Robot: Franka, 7 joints.
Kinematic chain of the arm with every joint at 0, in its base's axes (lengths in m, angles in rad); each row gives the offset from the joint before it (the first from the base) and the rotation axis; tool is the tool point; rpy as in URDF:
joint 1: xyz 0 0 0.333 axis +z
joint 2: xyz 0 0 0 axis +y
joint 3: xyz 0 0 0.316 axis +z
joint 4: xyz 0.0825 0 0 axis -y
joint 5: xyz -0.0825 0 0.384 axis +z
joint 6: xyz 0 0 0 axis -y
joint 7: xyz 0.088 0 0 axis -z
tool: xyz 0 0 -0.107 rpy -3.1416 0 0
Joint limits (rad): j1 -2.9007..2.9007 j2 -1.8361..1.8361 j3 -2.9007..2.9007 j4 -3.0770..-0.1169 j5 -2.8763..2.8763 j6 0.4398..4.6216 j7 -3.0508..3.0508
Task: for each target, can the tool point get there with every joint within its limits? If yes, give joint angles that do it. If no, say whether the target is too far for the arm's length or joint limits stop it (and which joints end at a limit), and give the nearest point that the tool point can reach.
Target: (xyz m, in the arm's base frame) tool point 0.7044 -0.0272 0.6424
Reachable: yes | joints -2.3158 -1.2595 1.2585 -1.2516 0.5644 2.2108 2.1626
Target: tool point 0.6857 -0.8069 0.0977
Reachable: no: too far | nearest point 0.5423 -0.6382 0.1469 | short by 0.227 m
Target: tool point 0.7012 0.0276 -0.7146
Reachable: no: too far | nearest point 0.5100 0.0201 -0.3098 | short by 0.448 m
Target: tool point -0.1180 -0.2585 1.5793
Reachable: no: too far | nearest point -0.0792 -0.1735 1.1694 | short by 0.420 m
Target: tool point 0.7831 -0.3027 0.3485
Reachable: yes | joints -0.6591 1.4440 1.0551 -0.4269 0.8778 2.0342 -0.0316
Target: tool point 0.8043 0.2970 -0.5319
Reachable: no: too far | nearest point 0.5812 0.2146 -0.2409 | short by 0.376 m
